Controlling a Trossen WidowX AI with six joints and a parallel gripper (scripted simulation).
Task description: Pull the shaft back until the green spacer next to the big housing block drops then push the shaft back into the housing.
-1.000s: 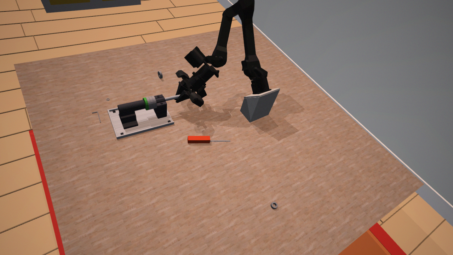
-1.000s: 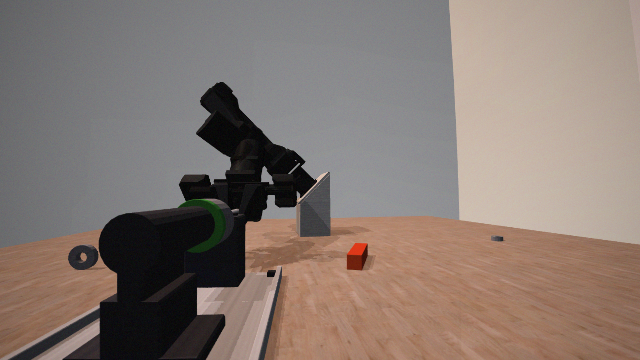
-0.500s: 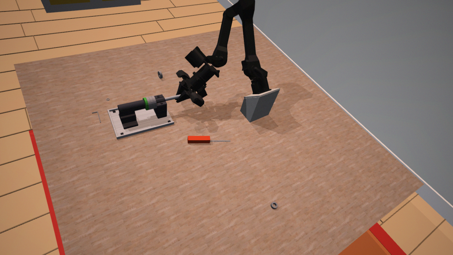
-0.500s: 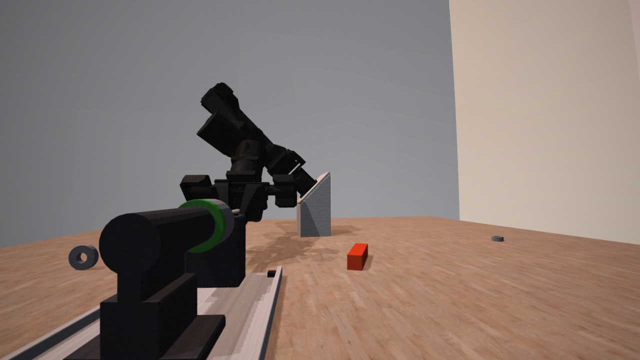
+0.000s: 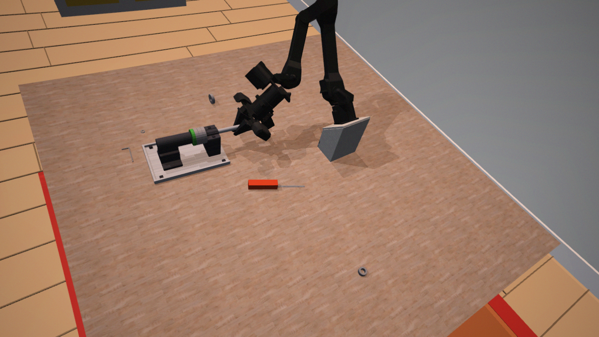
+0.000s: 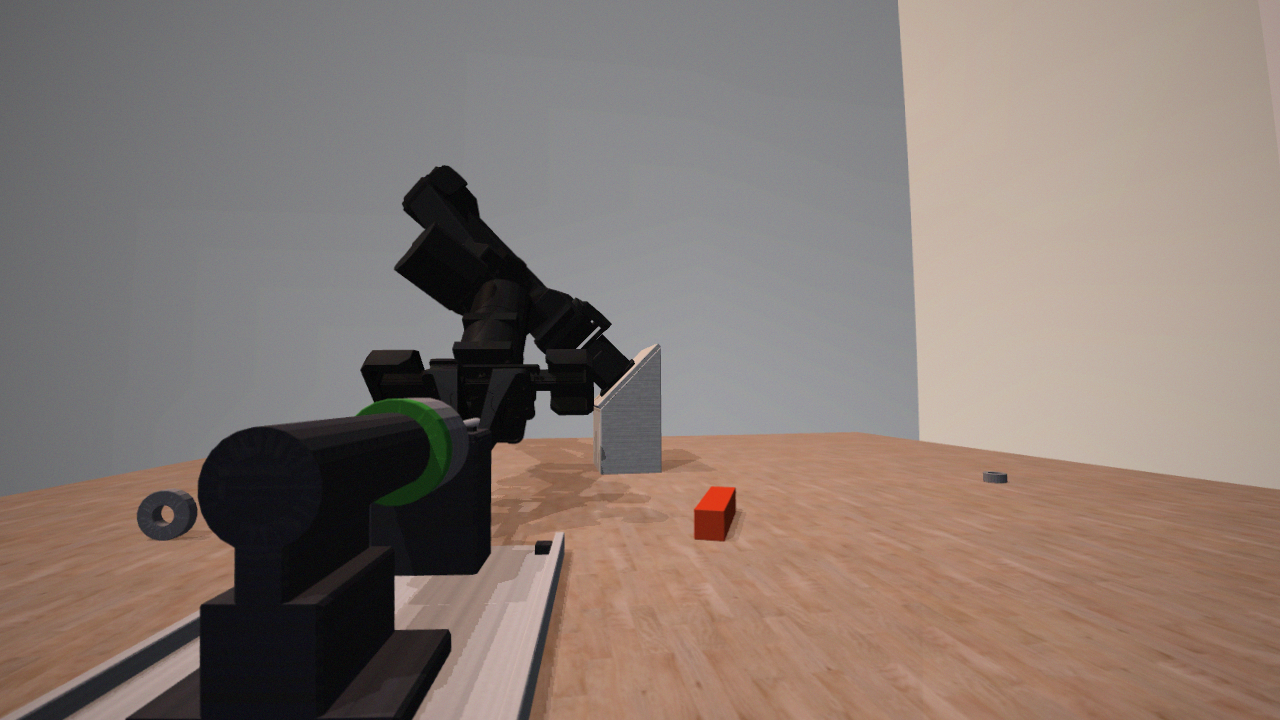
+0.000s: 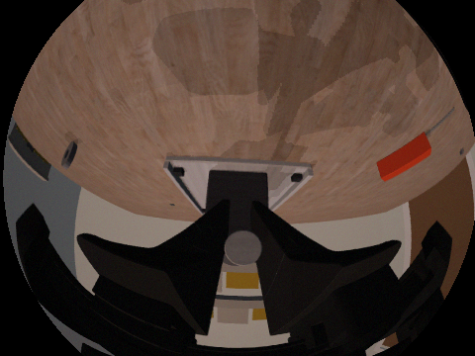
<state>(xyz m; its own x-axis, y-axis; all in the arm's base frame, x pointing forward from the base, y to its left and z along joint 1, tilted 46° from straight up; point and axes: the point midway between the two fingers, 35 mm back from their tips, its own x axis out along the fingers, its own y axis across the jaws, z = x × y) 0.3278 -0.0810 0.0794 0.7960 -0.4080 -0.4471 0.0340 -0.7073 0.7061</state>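
Right now the grey shaft is 50 mm ahead of my gripper tip and 20 mm above it. The rest, counted from my gripper tip: red-handled screwdriver: 210 mm to the left, 70 mm behind, 50 mm below; then green spacer: 130 mm ahead, 20 mm above; then grey spacer: 110 mm ahead, 20 mm above.
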